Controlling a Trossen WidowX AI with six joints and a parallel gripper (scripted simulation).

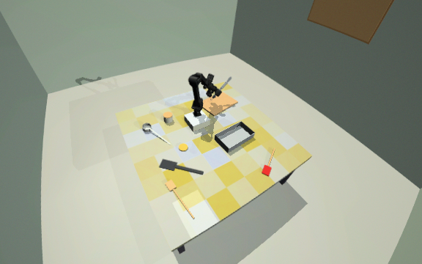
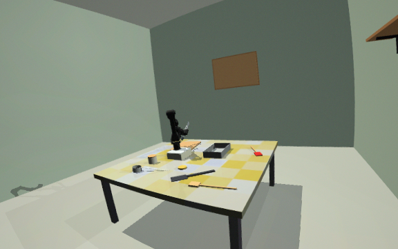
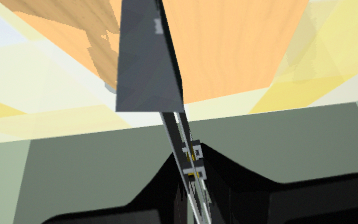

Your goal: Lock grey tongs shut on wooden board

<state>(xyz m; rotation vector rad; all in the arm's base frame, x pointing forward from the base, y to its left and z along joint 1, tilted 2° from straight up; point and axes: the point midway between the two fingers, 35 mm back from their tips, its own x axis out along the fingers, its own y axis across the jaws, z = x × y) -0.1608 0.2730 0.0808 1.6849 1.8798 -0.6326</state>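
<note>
My gripper tip is 12 cm above the wooden board. Round my gripper tip: red spatula: 82 cm ahead, 12 cm below, 5 cm to the left; yellow disc: 52 cm to the right, 44 cm ahead, 12 cm below; roasting tin: 49 cm ahead, 10 cm below, 8 cm to the right.
</note>
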